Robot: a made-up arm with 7 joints.
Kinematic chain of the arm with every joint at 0, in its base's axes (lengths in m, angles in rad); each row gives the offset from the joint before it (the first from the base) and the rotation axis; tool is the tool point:
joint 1: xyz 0 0 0.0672 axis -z
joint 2: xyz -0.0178 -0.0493 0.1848 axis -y
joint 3: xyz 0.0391 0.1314 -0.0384 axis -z
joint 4: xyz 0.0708 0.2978 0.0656 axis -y
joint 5: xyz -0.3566 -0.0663 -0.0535 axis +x
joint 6: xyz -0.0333 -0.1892 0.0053 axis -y
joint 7: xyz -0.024 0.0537 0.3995 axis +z
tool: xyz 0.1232 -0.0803 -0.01
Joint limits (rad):
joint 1: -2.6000..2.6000
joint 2: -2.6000..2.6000
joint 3: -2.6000..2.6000
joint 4: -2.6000..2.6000
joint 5: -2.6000..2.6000
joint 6: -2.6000..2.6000
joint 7: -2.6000..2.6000
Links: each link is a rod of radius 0.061 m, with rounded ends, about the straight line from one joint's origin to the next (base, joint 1, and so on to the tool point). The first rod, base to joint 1, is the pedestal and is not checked.
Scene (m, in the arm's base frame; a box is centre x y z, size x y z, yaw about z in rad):
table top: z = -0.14
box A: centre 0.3 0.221 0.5 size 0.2 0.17 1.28 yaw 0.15
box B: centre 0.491 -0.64 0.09 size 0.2 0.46 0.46 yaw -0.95
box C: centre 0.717 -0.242 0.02 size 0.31 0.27 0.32 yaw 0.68
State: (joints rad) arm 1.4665 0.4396 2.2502 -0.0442 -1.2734 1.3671 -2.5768
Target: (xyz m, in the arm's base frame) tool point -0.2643 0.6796 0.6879
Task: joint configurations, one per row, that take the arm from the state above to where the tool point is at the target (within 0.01 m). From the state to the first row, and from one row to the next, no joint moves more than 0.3 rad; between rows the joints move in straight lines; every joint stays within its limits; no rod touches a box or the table.
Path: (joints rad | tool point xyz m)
1: 1.4866 0.4127 2.3202 -0.2267 -1.5387 1.2950 -2.5814 | 0.5145 -0.4168 0.7719
2: 1.5068 0.3859 2.3901 -0.4093 -1.8040 1.2229 -2.5861 | 0.3745 -0.4233 0.8994
3: 1.5269 0.3590 2.4601 -0.5918 -2.0694 1.1509 -2.5907 | 0.2277 -0.4175 0.9854
4: 1.5470 0.3322 2.5300 -0.7743 -2.3347 1.0788 -2.5954 | 0.0928 -0.3970 1.0375
5: 1.5672 0.3053 2.6000 -0.9569 -2.6000 1.0067 -2.6000 | -0.0177 -0.3605 1.0668
6: 1.4261 0.5128 2.5266 -0.9709 -2.3589 1.0970 -2.5592 | 0.0265 -0.1052 1.1390
7: 1.2850 0.7203 2.4533 -0.9848 -2.1177 1.1874 -2.5184 | 0.0094 0.1611 1.1269
8: 1.1440 0.9278 2.3799 -0.9988 -1.8766 1.2777 -2.4776 | -0.0608 0.3977 1.0347
9: 1.0029 1.1353 2.3065 -1.0128 -1.6355 1.3680 -2.4368 | -0.1617 0.5745 0.8796
10: 0.8618 1.3428 2.2332 -1.0268 -1.3943 1.4583 -2.3960 | -0.2643 0.6796 0.6879

